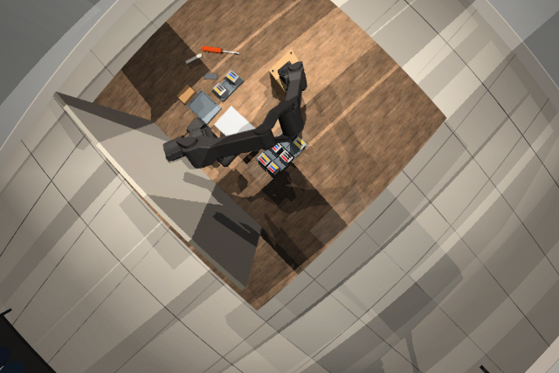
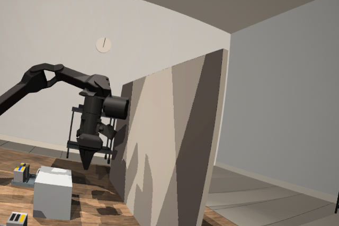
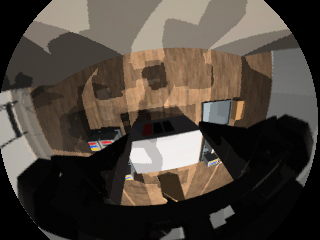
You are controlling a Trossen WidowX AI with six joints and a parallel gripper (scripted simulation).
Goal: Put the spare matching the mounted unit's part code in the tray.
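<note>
The spare is 15 cm behind my gripper tip, 20 cm to the left of it and 10 cm below it. Also, from my gripper tip: tall grey panel 17 cm ahead, 1 cm to the left, 8 cm above; blue-grey tray 4 cm behind, 21 cm to the right, 14 cm below; grey box 9 cm behind, 9 cm below.
</note>
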